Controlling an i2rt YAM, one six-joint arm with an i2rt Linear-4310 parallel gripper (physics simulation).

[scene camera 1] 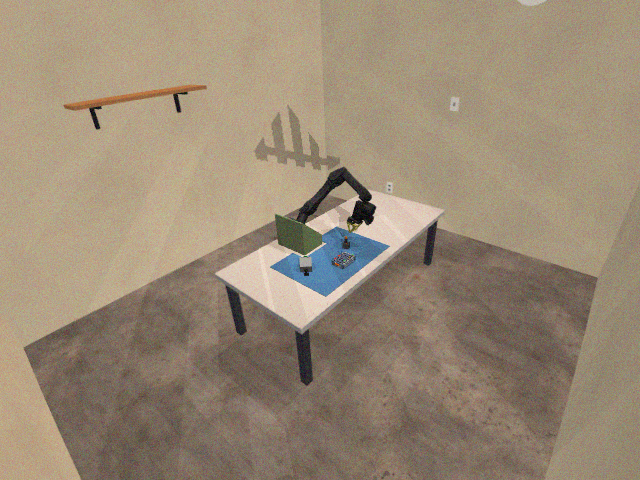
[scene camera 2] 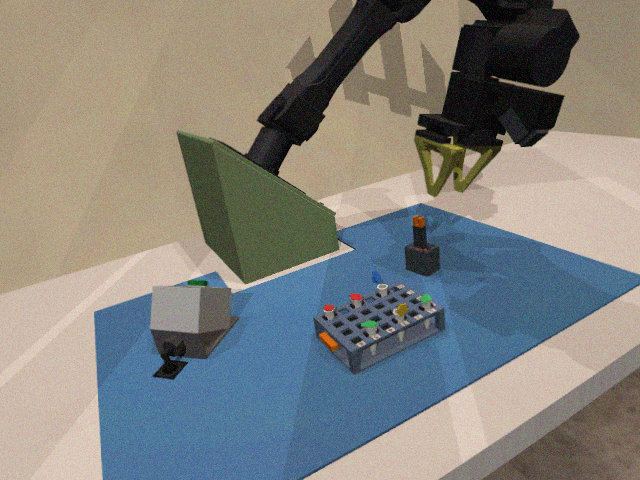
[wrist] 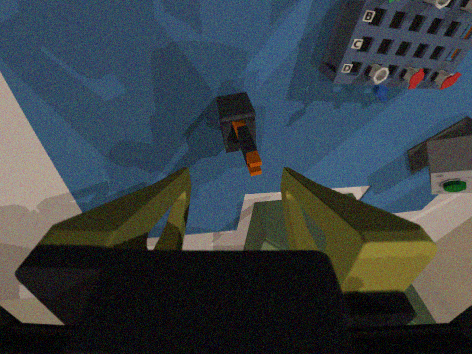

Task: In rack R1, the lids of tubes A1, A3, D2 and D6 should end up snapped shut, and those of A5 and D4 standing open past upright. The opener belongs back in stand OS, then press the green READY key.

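Where they show: gripper, fingertip midpoint: [scene camera 1: 351, 231] [scene camera 2: 445, 193] [wrist: 235, 176]; arm's base, link origin: [scene camera 1: 299, 224] [scene camera 2: 257, 171].
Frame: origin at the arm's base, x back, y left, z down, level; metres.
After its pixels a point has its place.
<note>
My gripper [scene camera 1: 352, 230] @[x -0.334, y 0.108, z 0.019 m] [scene camera 2: 448, 193] @[x -0.334, y 0.108, z 0.019 m] [wrist: 235, 176] @[x -0.334, y 0.108, z 0.019 m] is open and empty, above and behind the opener. The opener [scene camera 2: 419, 236] @[x -0.305, y 0.084, z 0.081 m] [wrist: 247, 142] @[x -0.310, y 0.089, z 0.077 m], black with orange ends, stands in dark stand OS [scene camera 1: 345, 245] [scene camera 2: 422, 260] @[x -0.315, y 0.076, z 0.114 m] [wrist: 236, 106] @[x -0.322, y 0.091, z 0.115 m]. Rack R1 [scene camera 1: 343, 260] @[x -0.391, y -0.103, z 0.096 m] [scene camera 2: 356, 360] @[x -0.406, y -0.128, z 0.122 m] [wrist: 345, 30] @[x -0.371, y -0.011, z 0.137 m] is blue. D2's blue lid [scene camera 2: 376, 276] @[x -0.338, y -0.032, z 0.086 m] [wrist: 381, 93] @[x -0.336, y -0.028, z 0.086 m] hangs open past upright. A3's yellow lid [scene camera 2: 402, 310] @[x -0.412, y -0.062, z 0.090 m] stands raised. Green lids of A1 [scene camera 2: 425, 299] @[x -0.407, y -0.021, z 0.097 m] and A5 [scene camera 2: 369, 324] @[x -0.396, y -0.098, z 0.097 m], and red lids of D4 [scene camera 2: 355, 297] @[x -0.342, y -0.071, z 0.097 m] [wrist: 416, 78] @[x -0.342, y -0.068, z 0.097 m] and D6 [scene camera 2: 328, 308] @[x -0.338, y -0.109, z 0.095 m] [wrist: 451, 80] @[x -0.338, y -0.108, z 0.095 m], lie over their tubes; whether snapped is unclear. The green READY key [scene camera 2: 197, 282] @[x -0.199, y -0.210, z 0.067 m] [wrist: 454, 185] @[x -0.195, y -0.200, z 0.070 m] tops a grey box.
The grey box [scene camera 1: 306, 264] @[x -0.228, y -0.254, z 0.090 m] [scene camera 2: 180, 312] @[x -0.228, y -0.247, z 0.081 m] [wrist: 452, 152] @[x -0.228, y -0.201, z 0.102 m] stands left of the rack in scene camera 2, with a small black object [scene camera 2: 171, 360] @[x -0.228, y -0.275, z 0.137 m] before it. A green panel [scene camera 1: 294, 234] @[x -0.039, y -0.108, z 0.012 m] [scene camera 2: 279, 227] @[x -0.123, y -0.041, z 0.067 m] stands by the arm's base. A blue mat [scene camera 1: 325, 284] @[x -0.391, y -0.308, z 0.138 m] [scene camera 2: 232, 413] @[x -0.362, y -0.255, z 0.139 m] lies on the table.
</note>
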